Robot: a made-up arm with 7 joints. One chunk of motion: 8 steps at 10 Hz.
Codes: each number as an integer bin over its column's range. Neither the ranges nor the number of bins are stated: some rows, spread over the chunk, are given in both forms.
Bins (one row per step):
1: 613 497 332 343 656 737
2: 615 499 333 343 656 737
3: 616 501 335 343 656 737
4: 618 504 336 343 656 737
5: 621 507 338 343 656 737
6: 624 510 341 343 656 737
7: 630 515 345 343 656 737
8: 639 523 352 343 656 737
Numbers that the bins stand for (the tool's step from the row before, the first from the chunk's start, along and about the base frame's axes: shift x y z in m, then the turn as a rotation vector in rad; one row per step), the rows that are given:
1: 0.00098 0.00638 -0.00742 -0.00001 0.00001 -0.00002
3: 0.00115 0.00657 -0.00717 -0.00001 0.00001 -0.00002
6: 0.00160 0.00699 -0.00667 -0.00001 0.00001 -0.00002
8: 0.00246 0.00761 -0.00575 -0.00001 0.00001 -0.00002
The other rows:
2: 0.00109 0.00648 -0.00733 -0.00001 0.00001 -0.00002
4: 0.00126 0.00671 -0.00708 -0.00001 0.00001 -0.00002
5: 0.00143 0.00685 -0.00692 -0.00001 0.00001 -0.00002
7: 0.00195 0.00723 -0.00634 -0.00001 0.00001 -0.00002

